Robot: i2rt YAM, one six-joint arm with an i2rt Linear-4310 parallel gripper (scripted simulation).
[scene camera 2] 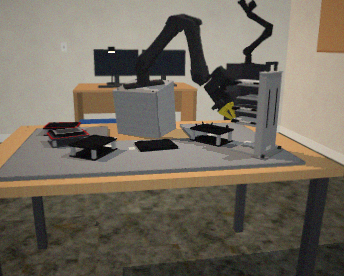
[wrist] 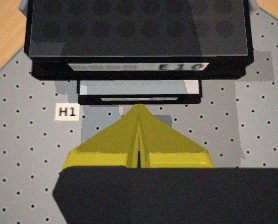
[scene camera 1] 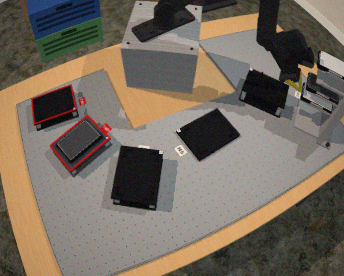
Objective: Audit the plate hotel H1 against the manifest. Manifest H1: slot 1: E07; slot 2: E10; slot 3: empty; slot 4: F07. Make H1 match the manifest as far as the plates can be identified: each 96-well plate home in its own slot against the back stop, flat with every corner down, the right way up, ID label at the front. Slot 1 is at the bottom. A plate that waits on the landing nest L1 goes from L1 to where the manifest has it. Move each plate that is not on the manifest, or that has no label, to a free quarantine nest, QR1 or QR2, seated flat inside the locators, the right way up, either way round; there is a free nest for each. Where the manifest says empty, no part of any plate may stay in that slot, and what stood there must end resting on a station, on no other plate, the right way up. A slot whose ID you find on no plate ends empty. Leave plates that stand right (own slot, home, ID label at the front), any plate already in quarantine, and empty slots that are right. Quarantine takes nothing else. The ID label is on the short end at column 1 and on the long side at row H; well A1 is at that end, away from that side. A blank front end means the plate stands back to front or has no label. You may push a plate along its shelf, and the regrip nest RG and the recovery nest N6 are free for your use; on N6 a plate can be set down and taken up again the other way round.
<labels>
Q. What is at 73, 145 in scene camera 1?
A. A grey 96-well plate.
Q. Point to a pale grey 96-well plate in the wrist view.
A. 95, 92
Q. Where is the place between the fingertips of the gripper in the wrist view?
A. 138, 111
</labels>
